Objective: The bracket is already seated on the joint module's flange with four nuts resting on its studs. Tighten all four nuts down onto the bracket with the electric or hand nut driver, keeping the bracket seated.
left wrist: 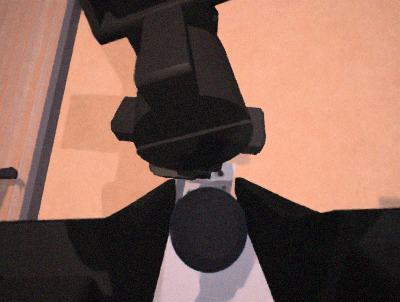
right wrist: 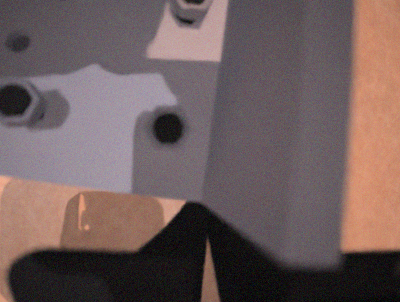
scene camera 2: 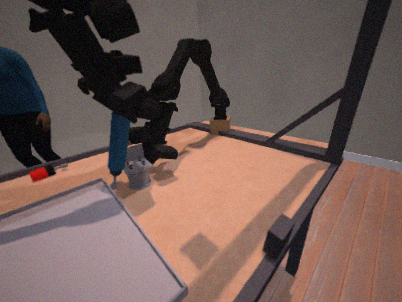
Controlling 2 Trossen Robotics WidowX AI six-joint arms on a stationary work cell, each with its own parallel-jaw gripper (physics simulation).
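Places are measured from the left arm's base along level axes (x ahead, y left, z up), in millimetres.
Where they show: left gripper, fingertip midpoint: (left wrist: 205, 184) (scene camera 2: 130, 119); right gripper, fingertip midpoint: (right wrist: 206, 197); right arm's base, link origin: (scene camera 2: 220, 118).
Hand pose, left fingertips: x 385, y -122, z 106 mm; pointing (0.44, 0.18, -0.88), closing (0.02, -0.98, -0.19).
Note:
Each offset is from my left fingertips to the top centre of the thing. "pt": to the spot under its first point.
My left gripper (scene camera 2: 120, 117) is shut on the blue nut driver @[dx -41, dy +25, dz +38 mm] (scene camera 2: 118, 145) (left wrist: 209, 232). The driver stands nearly upright, its tip low and left of the joint module @[dx -4, dy +17, dz -120 mm] (scene camera 2: 140, 181) in the scene view; depth is unclear. The grey bracket (scene camera 2: 134, 151) (left wrist: 227, 173) (right wrist: 95, 162) sits on top of the module. In the right wrist view, one nut @[dx +9, dy -4, dz -118 mm] (right wrist: 31, 107) surrounds a stud at left, another nut @[pt dx -12, dy +39, dz -122 mm] (right wrist: 192, 15) shows at the top, and a dark round spot @[pt dx +18, dy +30, dz -119 mm] (right wrist: 168, 128) lies near the corner. My right gripper (scene camera 2: 147, 151) (right wrist: 206, 197) is shut and empty, close beside the bracket.
A grey-white tray @[dx -200, dy -69, dz -178 mm] (scene camera 2: 85, 245) lies in front of the module. A red and black tool @[dx -155, dy +322, dz -160 mm] (scene camera 2: 40, 173) lies at the table's left. A dark block @[dx +29, dy -365, dz -137 mm] (scene camera 2: 278, 236) sits on the right frame rail (scene camera 2: 303, 209). The right arm (left wrist: 192, 75) hangs over the bracket. A person stands behind.

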